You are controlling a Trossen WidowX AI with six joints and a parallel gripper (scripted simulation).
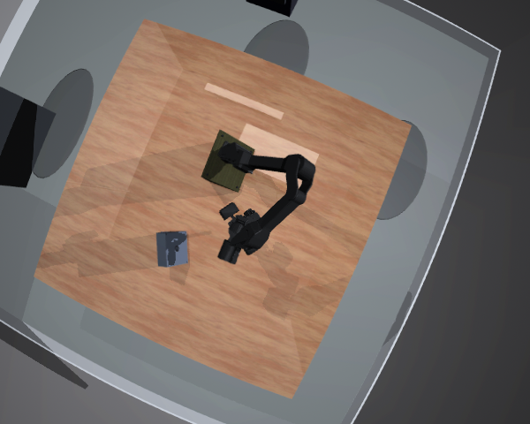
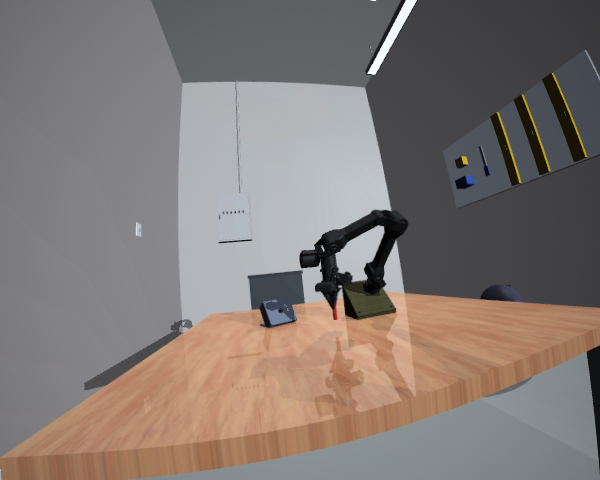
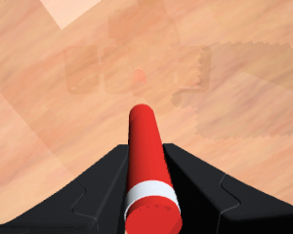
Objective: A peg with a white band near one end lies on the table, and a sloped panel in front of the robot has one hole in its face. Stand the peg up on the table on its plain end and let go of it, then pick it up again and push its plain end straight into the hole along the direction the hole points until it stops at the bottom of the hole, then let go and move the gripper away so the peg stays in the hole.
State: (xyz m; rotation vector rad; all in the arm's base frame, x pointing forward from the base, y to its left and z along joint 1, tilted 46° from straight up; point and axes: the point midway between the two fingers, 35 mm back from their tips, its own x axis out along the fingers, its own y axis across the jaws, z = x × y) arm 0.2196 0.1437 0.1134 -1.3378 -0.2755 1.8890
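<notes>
My gripper tip is now 210 mm short of the grey sloped panel, 210 mm to the left of it and 30 mm above it. From my gripper tip the other things lie so: red peg 20 mm above.
</notes>
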